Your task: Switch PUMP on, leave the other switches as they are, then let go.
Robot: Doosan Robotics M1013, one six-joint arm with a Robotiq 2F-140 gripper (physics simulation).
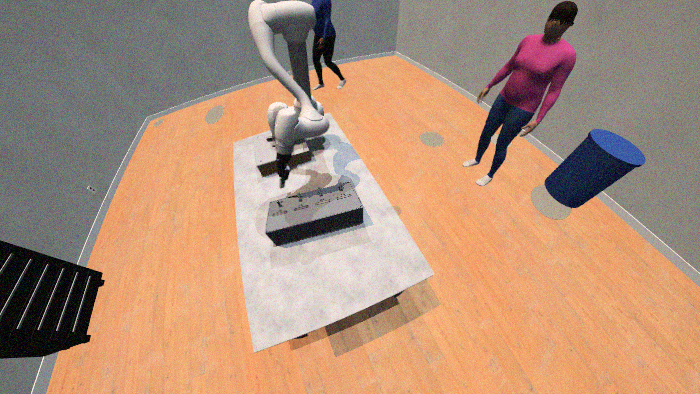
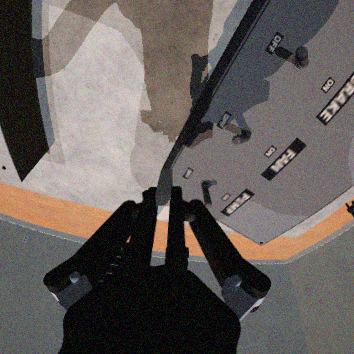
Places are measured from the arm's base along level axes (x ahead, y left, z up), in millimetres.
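Pixels of known places: gripper, fingertip midpoint: (image 1: 281, 187) (image 2: 166, 179).
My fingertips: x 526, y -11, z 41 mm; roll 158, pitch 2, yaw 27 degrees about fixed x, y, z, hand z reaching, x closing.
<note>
For each thing: its top centre in the pictures, then the offset to it from my fingertips. Level surfaces: height alone.
- PUMP label, middle of its top: (image 2: 236, 204) dz -22, dx +157, dy -25 mm
- PUMP lever, middle of its top: (image 2: 207, 205) (image 1: 277, 200) dz -2, dx +88, dy -29 mm
- FAN lever, middle of its top: (image 2: 245, 146) dz -11, dx +68, dy +90 mm
- BRAKE lever, middle of its top: (image 2: 312, 60) dz -11, dx +63, dy +210 mm
- pale table, its level: dz -137 mm
The grey switch box (image 1: 316, 212) (image 2: 305, 197) stands on the table. The PUMP label (image 2: 237, 202) is at the box end nearest my gripper. The PUMP lever (image 1: 280, 203) (image 2: 207, 192) stands between its small OFF and ON labels; I cannot tell clearly which way it leans. The FAN lever (image 2: 242, 135) and the BRAKE lever (image 2: 300, 56) are further along the row. My gripper (image 1: 283, 185) (image 2: 166, 179) is shut and empty. Its tips are off the box's OFF-side edge, near the PUMP end and apart from the PUMP lever.
A second, dark-sided box (image 1: 270, 168) (image 2: 15, 95) stands on the pale table (image 1: 320, 285) behind the gripper. A person in pink (image 1: 542, 72) and a person in blue (image 1: 324, 22) stand on the floor. A blue barrel (image 1: 590, 170) is at the right.
</note>
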